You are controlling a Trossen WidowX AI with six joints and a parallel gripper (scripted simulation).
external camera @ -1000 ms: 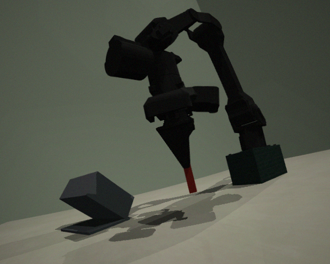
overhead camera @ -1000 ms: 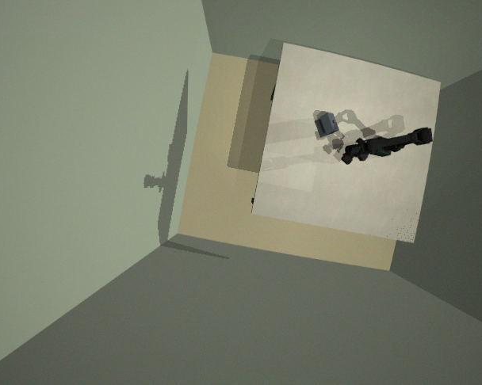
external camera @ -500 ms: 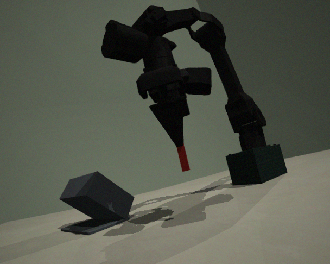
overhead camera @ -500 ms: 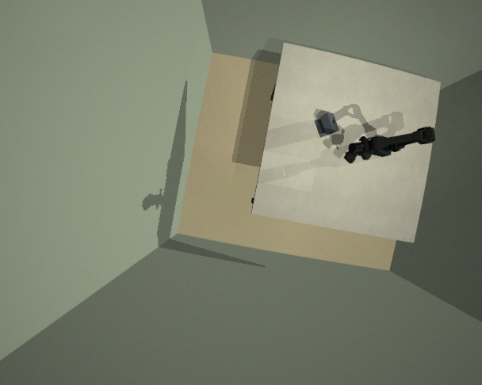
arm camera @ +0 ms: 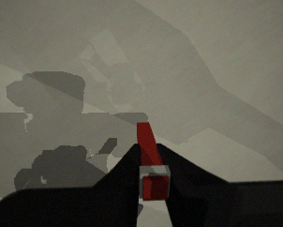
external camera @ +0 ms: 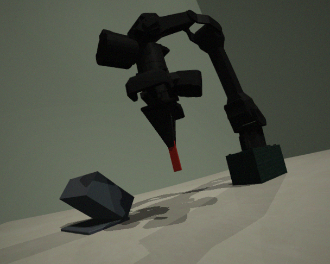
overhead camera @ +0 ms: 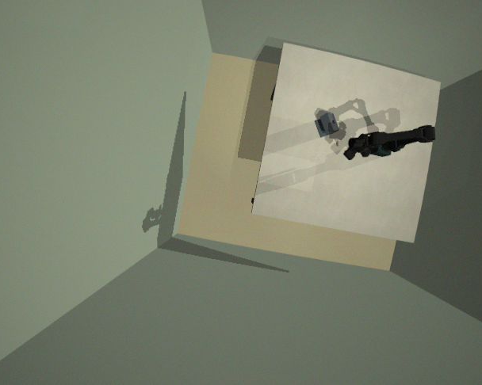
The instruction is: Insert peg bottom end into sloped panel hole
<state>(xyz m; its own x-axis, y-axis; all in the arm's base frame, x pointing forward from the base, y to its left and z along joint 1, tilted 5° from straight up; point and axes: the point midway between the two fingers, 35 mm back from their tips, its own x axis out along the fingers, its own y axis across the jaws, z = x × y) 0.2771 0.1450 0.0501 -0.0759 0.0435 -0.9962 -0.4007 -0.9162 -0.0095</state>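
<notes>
My gripper tip is now 16 cm short of the grey sloped panel block, 15 cm to the left of it and 6 cm above it. Round my gripper tip: red peg (2 cm above); then flat grey plate (18 cm ahead, 14 cm to the right, 12 cm below).
</notes>
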